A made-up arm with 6 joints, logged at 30 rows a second.
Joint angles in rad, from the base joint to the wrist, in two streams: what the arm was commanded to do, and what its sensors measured. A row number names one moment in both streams.
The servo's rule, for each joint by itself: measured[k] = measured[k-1] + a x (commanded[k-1-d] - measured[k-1]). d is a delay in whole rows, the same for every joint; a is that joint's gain. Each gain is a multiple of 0.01, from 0.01 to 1. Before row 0 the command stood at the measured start. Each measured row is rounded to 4 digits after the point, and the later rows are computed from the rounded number. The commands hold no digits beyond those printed.
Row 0, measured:
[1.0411, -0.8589, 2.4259, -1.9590, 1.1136, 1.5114]
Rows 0 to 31, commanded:
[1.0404, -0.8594, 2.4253, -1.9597, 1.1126, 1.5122]
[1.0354, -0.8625, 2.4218, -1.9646, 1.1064, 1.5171]
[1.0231, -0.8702, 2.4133, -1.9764, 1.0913, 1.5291]
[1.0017, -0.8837, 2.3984, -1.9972, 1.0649, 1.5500]
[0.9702, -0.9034, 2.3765, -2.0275, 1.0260, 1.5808]
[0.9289, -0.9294, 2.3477, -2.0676, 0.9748, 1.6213]
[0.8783, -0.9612, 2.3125, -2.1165, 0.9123, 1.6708]
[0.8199, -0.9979, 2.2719, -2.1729, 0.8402, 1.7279]
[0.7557, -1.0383, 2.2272, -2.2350, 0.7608, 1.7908]
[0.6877, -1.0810, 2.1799, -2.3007, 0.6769, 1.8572]
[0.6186, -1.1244, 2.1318, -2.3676, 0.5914, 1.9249]
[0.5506, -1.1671, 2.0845, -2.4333, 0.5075, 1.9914]
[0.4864, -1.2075, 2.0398, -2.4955, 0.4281, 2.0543]
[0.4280, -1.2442, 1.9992, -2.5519, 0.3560, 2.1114]
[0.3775, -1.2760, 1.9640, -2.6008, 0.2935, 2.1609]
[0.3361, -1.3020, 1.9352, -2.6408, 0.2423, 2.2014]
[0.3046, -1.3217, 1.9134, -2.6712, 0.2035, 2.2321]
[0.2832, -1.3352, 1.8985, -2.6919, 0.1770, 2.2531]
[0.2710, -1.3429, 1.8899, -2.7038, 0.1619, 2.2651]
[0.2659, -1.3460, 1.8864, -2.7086, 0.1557, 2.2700]
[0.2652, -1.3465, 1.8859, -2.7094, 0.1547, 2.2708]
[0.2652, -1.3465, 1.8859, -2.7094, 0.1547, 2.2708]
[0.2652, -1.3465, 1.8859, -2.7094, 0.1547, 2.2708]
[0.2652, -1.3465, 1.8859, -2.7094, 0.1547, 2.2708]
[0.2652, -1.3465, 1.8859, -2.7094, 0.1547, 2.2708]
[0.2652, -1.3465, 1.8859, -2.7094, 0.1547, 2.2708]
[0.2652, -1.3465, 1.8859, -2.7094, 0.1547, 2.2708]
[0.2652, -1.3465, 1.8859, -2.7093, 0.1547, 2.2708]
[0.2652, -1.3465, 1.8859, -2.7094, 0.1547, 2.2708]
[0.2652, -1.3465, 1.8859, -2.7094, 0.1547, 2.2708]
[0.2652, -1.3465, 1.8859, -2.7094, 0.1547, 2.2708]
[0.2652, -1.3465, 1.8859, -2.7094, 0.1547, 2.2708]
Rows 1 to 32, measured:
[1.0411, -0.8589, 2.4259, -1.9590, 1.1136, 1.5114]
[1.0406, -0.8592, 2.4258, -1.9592, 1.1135, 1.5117]
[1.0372, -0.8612, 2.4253, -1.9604, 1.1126, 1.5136]
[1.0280, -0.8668, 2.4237, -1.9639, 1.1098, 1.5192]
[1.0109, -0.8773, 2.4204, -1.9712, 1.1040, 1.5303]
[0.9844, -0.8935, 2.4147, -1.9836, 1.0939, 1.5485]
[0.9483, -0.9158, 2.4060, -2.0021, 1.0784, 1.5747]
[0.9028, -0.9439, 2.3938, -2.0273, 1.0568, 1.6093]
[0.8489, -0.9774, 2.3780, -2.0593, 1.0286, 1.6520]
[0.7883, -1.0152, 2.3584, -2.0980, 0.9938, 1.7020]
[0.7229, -1.0560, 2.3352, -2.1426, 0.9526, 1.7579]
[0.6551, -1.0984, 2.3088, -2.1921, 0.9056, 1.8180]
[0.5872, -1.1410, 2.2796, -2.2452, 0.8538, 1.8804]
[0.5217, -1.1822, 2.2484, -2.3003, 0.7985, 1.9430]
[0.4608, -1.2206, 2.2160, -2.3557, 0.7410, 2.0036]
[0.4067, -1.2549, 2.1832, -2.4096, 0.6828, 2.0602]
[0.3608, -1.2841, 2.1510, -2.4605, 0.6255, 2.1110]
[0.3243, -1.3074, 2.1201, -2.5069, 0.5706, 2.1546]
[0.2976, -1.3246, 2.0913, -2.5476, 0.5194, 2.1901]
[0.2803, -1.3359, 2.0651, -2.5820, 0.4729, 2.2171]
[0.2709, -1.3422, 2.0419, -2.6099, 0.4317, 2.2361]
[0.2672, -1.3449, 2.0216, -2.6318, 0.3957, 2.2486]
[0.2659, -1.3459, 2.0040, -2.6489, 0.3644, 2.2566]
[0.2654, -1.3463, 1.9886, -2.6622, 0.3371, 2.2617]
[0.2653, -1.3464, 1.9752, -2.6726, 0.3134, 2.2650]
[0.2652, -1.3465, 1.9636, -2.6807, 0.2928, 2.2671]
[0.2652, -1.3465, 1.9535, -2.6870, 0.2748, 2.2684]
[0.2652, -1.3465, 1.9447, -2.6919, 0.2592, 2.2693]
[0.2652, -1.3465, 1.9371, -2.6957, 0.2456, 2.2698]
[0.2652, -1.3465, 1.9304, -2.6987, 0.2338, 2.2702]
[0.2652, -1.3465, 1.9246, -2.7011, 0.2235, 2.2704]
[0.2652, -1.3465, 1.9196, -2.7029, 0.2146, 2.2705]
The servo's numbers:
d 1
a 0.65 0.62 0.13 0.22 0.13 0.36

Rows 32 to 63, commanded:
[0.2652, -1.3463, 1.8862, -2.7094, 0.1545, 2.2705]
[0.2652, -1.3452, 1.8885, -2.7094, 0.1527, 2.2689]
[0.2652, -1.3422, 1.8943, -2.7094, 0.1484, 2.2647]
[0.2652, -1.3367, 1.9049, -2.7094, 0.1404, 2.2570]
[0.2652, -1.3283, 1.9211, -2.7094, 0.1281, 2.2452]
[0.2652, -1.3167, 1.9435, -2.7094, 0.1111, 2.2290]
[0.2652, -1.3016, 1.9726, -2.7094, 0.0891, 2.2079]
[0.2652, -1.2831, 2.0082, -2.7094, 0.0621, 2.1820]
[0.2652, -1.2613, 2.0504, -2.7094, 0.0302, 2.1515]
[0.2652, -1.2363, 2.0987, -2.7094, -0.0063, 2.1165]
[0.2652, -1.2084, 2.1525, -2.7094, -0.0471, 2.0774]
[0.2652, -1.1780, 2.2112, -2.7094, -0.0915, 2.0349]
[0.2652, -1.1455, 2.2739, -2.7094, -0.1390, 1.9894]
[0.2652, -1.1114, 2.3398, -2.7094, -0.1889, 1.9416]
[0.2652, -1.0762, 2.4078, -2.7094, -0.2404, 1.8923]
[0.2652, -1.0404, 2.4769, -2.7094, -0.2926, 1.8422]
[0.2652, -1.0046, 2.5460, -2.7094, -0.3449, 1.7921]
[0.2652, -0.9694, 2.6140, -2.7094, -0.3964, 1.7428]
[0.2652, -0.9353, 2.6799, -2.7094, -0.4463, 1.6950]
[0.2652, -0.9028, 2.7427, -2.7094, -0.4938, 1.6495]
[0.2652, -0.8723, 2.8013, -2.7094, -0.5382, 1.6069]
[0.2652, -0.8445, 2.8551, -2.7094, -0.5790, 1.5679]
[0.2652, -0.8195, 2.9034, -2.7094, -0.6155, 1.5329]
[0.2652, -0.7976, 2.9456, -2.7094, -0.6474, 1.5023]
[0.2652, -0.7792, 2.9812, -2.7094, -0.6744, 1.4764]
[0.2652, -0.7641, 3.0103, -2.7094, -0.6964, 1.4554]
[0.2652, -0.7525, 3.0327, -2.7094, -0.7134, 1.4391]
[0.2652, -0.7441, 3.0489, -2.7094, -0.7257, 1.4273]
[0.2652, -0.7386, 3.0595, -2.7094, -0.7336, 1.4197]
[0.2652, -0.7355, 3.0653, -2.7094, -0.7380, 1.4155]
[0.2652, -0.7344, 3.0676, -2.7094, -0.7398, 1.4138]
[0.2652, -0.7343, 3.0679, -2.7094, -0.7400, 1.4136]
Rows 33 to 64, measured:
[0.2652, -1.3465, 1.9152, -2.7043, 0.2068, 2.2706]
[0.2652, -1.3464, 1.9114, -2.7054, 0.2000, 2.2706]
[0.2652, -1.3457, 1.9084, -2.7063, 0.1939, 2.2700]
[0.2652, -1.3435, 1.9066, -2.7070, 0.1880, 2.2681]
[0.2652, -1.3393, 1.9064, -2.7075, 0.1818, 2.2641]
[0.2652, -1.3325, 1.9083, -2.7079, 0.1748, 2.2573]
[0.2652, -1.3227, 1.9129, -2.7082, 0.1665, 2.2471]
[0.2652, -1.3096, 1.9207, -2.7085, 0.1564, 2.2330]
[0.2652, -1.2932, 1.9321, -2.7087, 0.1441, 2.2146]
[0.2652, -1.2734, 1.9475, -2.7089, 0.1293, 2.1919]
[0.2652, -1.2504, 1.9672, -2.7090, 0.1117, 2.1648]
[0.2652, -1.2244, 1.9913, -2.7091, 0.0911, 2.1333]
[0.2652, -1.1956, 2.0199, -2.7092, 0.0674, 2.0979]
[0.2652, -1.1645, 2.0529, -2.7092, 0.0406, 2.0588]
[0.2652, -1.1316, 2.0902, -2.7092, 0.0108, 2.0166]
[0.2652, -1.0973, 2.1315, -2.7092, -0.0219, 1.9719]
[0.2652, -1.0620, 2.1764, -2.7092, -0.0571, 1.9252]
[0.2652, -1.0264, 2.2244, -2.7092, -0.0945, 1.8773]
[0.2652, -0.9911, 2.2750, -2.7092, -0.1337, 1.8289]
[0.2652, -0.9565, 2.3276, -2.7092, -0.1743, 1.7807]
[0.2652, -0.9232, 2.3816, -2.7092, -0.2158, 1.7335]
[0.2652, -0.8916, 2.4362, -2.7092, -0.2577, 1.6879]
[0.2652, -0.8624, 2.4907, -2.7092, -0.2995, 1.6447]
[0.2652, -0.8358, 2.5444, -2.7092, -0.3406, 1.6045]
[0.2652, -0.8121, 2.5966, -2.7092, -0.3805, 1.5677]
[0.2652, -0.7917, 2.6466, -2.7092, -0.4187, 1.5348]
[0.2652, -0.7746, 2.6939, -2.7092, -0.4548, 1.5062]
[0.2652, -0.7609, 2.7379, -2.7092, -0.4884, 1.4820]
[0.2652, -0.7505, 2.7783, -2.7092, -0.5192, 1.4623]
[0.2652, -0.7431, 2.8149, -2.7092, -0.5471, 1.4470]
[0.2652, -0.7384, 2.8475, -2.7092, -0.5719, 1.4357]
[0.2652, -0.7359, 2.8761, -2.7092, -0.5937, 1.4278]

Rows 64 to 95, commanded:
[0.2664, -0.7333, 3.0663, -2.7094, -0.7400, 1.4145]
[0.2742, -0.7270, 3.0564, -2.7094, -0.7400, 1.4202]
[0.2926, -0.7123, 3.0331, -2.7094, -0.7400, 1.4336]
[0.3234, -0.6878, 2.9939, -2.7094, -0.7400, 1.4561]
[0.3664, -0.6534, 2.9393, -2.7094, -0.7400, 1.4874]
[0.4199, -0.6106, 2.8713, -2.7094, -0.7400, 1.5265]
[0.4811, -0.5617, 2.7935, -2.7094, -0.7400, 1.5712]
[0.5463, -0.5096, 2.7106, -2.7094, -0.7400, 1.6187]
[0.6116, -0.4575, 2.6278, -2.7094, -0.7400, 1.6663]
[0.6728, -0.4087, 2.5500, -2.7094, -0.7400, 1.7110]
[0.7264, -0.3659, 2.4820, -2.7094, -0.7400, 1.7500]
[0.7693, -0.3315, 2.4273, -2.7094, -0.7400, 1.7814]
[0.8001, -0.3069, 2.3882, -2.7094, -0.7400, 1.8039]
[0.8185, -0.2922, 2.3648, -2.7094, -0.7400, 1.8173]
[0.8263, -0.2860, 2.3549, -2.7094, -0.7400, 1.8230]
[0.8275, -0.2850, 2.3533, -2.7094, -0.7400, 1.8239]
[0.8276, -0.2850, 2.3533, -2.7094, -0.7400, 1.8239]
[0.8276, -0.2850, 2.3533, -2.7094, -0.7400, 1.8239]
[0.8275, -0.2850, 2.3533, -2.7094, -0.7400, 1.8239]
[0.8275, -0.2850, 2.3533, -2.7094, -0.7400, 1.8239]
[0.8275, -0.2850, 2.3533, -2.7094, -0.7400, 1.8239]
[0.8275, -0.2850, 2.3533, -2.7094, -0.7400, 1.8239]
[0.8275, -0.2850, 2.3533, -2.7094, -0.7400, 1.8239]
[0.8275, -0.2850, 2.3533, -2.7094, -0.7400, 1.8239]
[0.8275, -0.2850, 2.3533, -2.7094, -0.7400, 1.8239]
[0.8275, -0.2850, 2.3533, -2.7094, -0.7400, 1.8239]
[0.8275, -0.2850, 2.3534, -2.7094, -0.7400, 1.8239]
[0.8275, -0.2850, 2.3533, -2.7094, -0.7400, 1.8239]
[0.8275, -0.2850, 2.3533, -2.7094, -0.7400, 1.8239]
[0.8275, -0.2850, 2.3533, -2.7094, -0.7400, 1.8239]
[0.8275, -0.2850, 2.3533, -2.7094, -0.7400, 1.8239]
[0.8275, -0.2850, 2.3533, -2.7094, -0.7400, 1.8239]
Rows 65 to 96, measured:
[0.2652, -0.7349, 2.9010, -2.7092, -0.6127, 1.4227]
[0.2660, -0.7339, 2.9225, -2.7092, -0.6292, 1.4197]
[0.2713, -0.7296, 2.9399, -2.7092, -0.6436, 1.4199]
[0.2851, -0.7189, 2.9520, -2.7092, -0.6561, 1.4248]
[0.3100, -0.6996, 2.9574, -2.7092, -0.6670, 1.4361]
[0.3467, -0.6710, 2.9550, -2.7092, -0.6765, 1.4546]
[0.3943, -0.6336, 2.9441, -2.7092, -0.6848, 1.4805]
[0.4507, -0.5890, 2.9245, -2.7092, -0.6920, 1.5132]
[0.5128, -0.5398, 2.8967, -2.7092, -0.6982, 1.5512]
[0.5770, -0.4888, 2.8617, -2.7092, -0.7036, 1.5926]
[0.6393, -0.4391, 2.8212, -2.7092, -0.7083, 1.6352]
[0.6959, -0.3937, 2.7771, -2.7092, -0.7124, 1.6765]
[0.7436, -0.3551, 2.7316, -2.7092, -0.7160, 1.7143]
[0.7803, -0.3252, 2.6870, -2.7092, -0.7191, 1.7466]
[0.8051, -0.3047, 2.6451, -2.7092, -0.7218, 1.7721]
[0.8189, -0.2931, 2.6074, -2.7092, -0.7242, 1.7904]
[0.8245, -0.2881, 2.5744, -2.7092, -0.7263, 1.8025]
[0.8265, -0.2862, 2.5457, -2.7092, -0.7281, 1.8102]
[0.8272, -0.2855, 2.5207, -2.7092, -0.7296, 1.8151]
[0.8274, -0.2852, 2.4989, -2.7092, -0.7310, 1.8183]
[0.8275, -0.2851, 2.4800, -2.7092, -0.7322, 1.8203]
[0.8275, -0.2850, 2.4635, -2.7092, -0.7332, 1.8216]
[0.8275, -0.2850, 2.4492, -2.7092, -0.7341, 1.8224]
[0.8275, -0.2850, 2.4367, -2.7092, -0.7349, 1.8229]
[0.8275, -0.2850, 2.4259, -2.7092, -0.7356, 1.8233]
[0.8275, -0.2850, 2.4165, -2.7092, -0.7362, 1.8235]
[0.8275, -0.2850, 2.4083, -2.7092, -0.7367, 1.8236]
[0.8275, -0.2850, 2.4012, -2.7092, -0.7371, 1.8237]
[0.8275, -0.2850, 2.3950, -2.7092, -0.7375, 1.8238]
[0.8275, -0.2850, 2.3896, -2.7092, -0.7378, 1.8238]
[0.8275, -0.2850, 2.3849, -2.7092, -0.7381, 1.8238]
[0.8275, -0.2850, 2.3808, -2.7092, -0.7383, 1.8238]

